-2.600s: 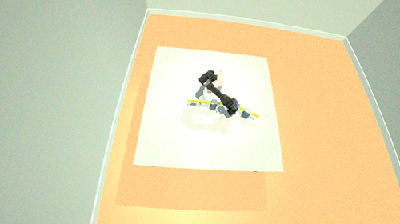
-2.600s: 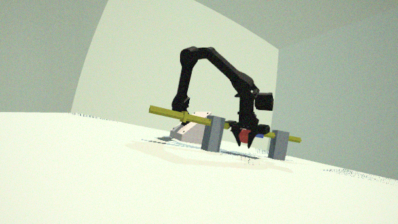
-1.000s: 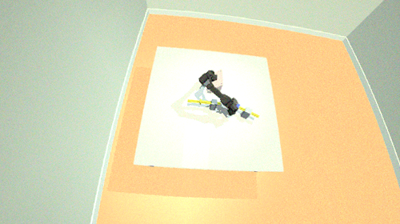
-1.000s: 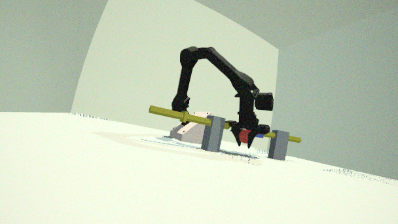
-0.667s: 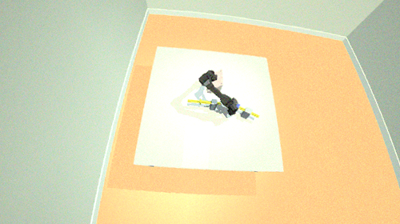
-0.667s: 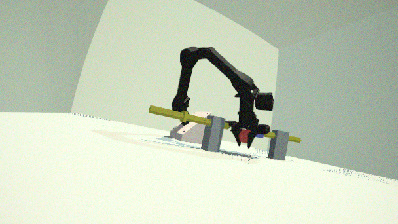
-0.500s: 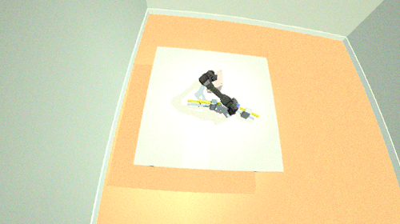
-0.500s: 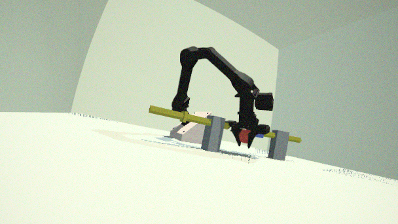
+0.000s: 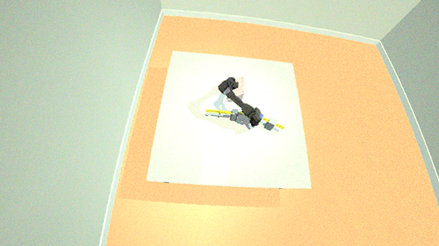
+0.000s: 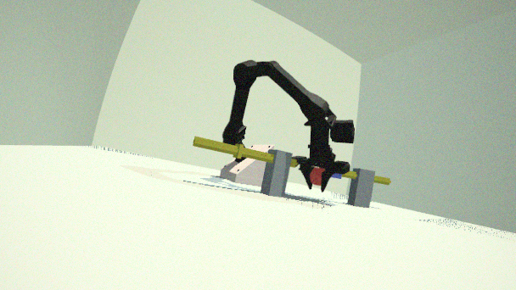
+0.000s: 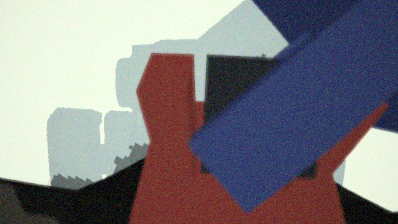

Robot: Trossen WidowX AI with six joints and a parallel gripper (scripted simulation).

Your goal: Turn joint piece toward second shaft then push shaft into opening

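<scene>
My gripper tip is now 50 mm below the red joint piece.
</scene>
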